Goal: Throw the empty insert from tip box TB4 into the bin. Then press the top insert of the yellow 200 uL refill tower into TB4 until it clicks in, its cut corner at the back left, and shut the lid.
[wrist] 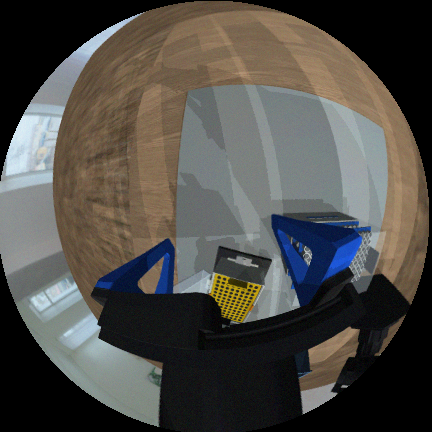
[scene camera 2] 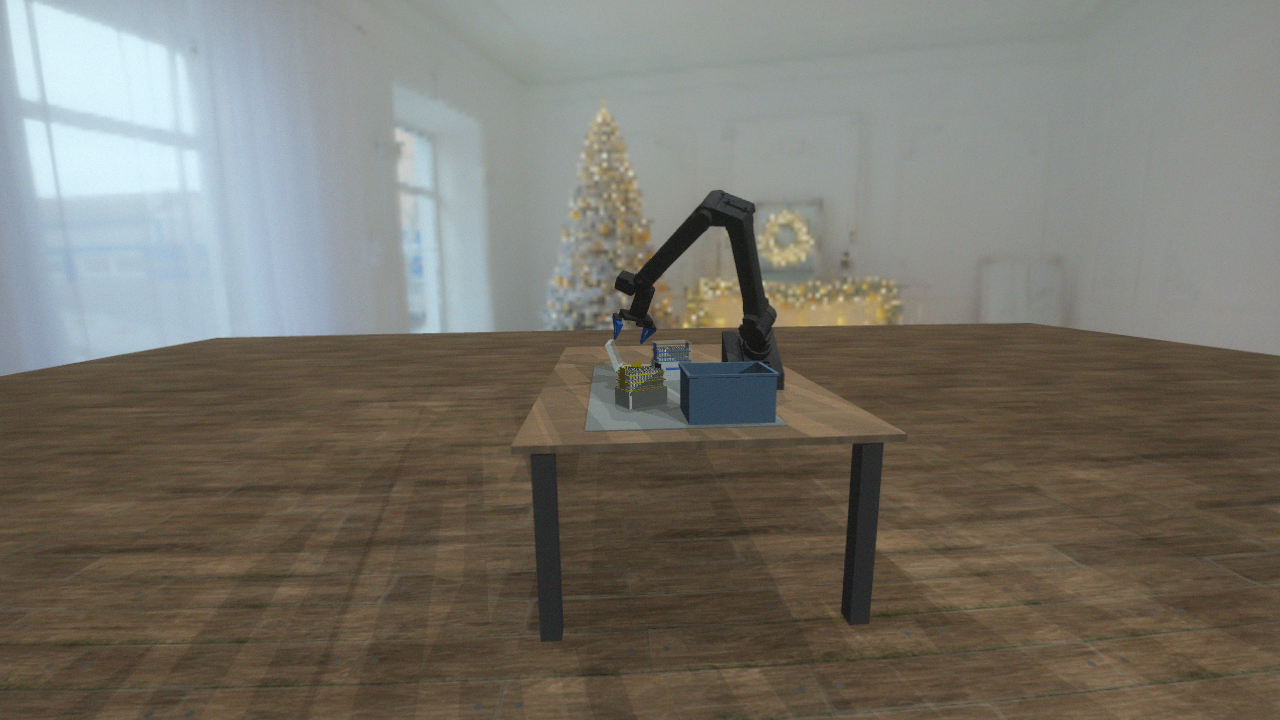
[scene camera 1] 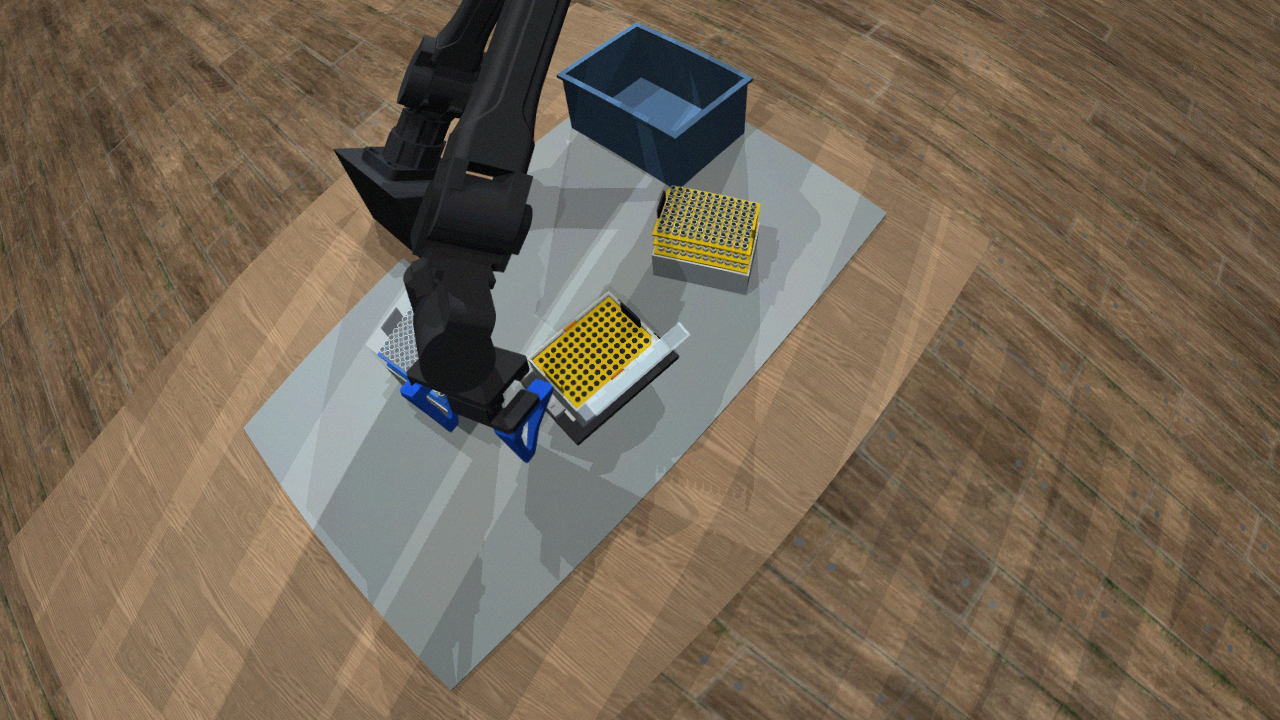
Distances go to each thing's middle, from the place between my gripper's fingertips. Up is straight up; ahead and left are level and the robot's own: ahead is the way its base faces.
Labels:
I see my gripper 150 mm to the right of the white lid [scene camera 1: 659, 350], 50 mm short of it and 20 mm above it. Round my hand: blue bin [scene camera 1: 669, 109] 500 mm to the left, 220 mm behind, 70 mm below; yellow insert [scene camera 1: 581, 361] 160 mm to the left, 60 mm below, 20 mm behind.

